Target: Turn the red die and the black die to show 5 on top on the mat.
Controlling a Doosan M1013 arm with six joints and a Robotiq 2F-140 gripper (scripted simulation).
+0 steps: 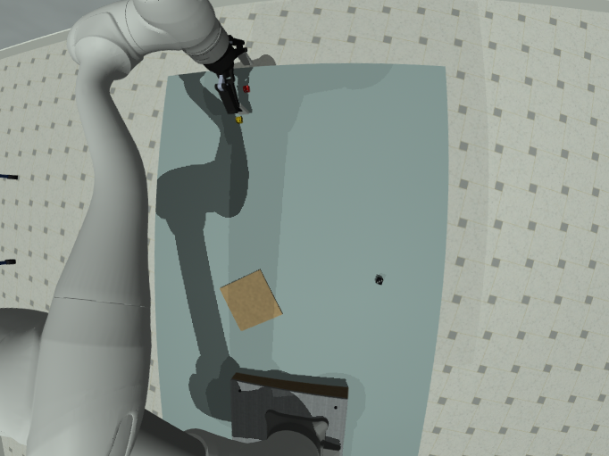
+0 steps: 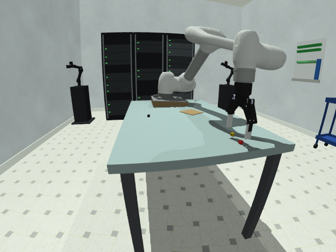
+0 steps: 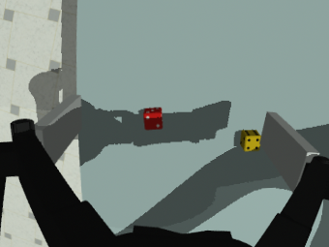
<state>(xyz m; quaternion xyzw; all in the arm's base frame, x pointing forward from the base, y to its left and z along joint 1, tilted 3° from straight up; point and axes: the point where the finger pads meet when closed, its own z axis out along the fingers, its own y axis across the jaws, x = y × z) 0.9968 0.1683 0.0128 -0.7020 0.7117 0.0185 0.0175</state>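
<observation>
Now: hand 5 cm above the red die, 2 cm to the right of it and 2 cm short of it. The rest, counted from my hand: black die (51 cm behind, 37 cm to the right, 5 cm below); tan mat (59 cm behind, 6 cm below, 2 cm to the right); yellow die (8 cm behind, 5 cm below, 3 cm to the left).
</observation>
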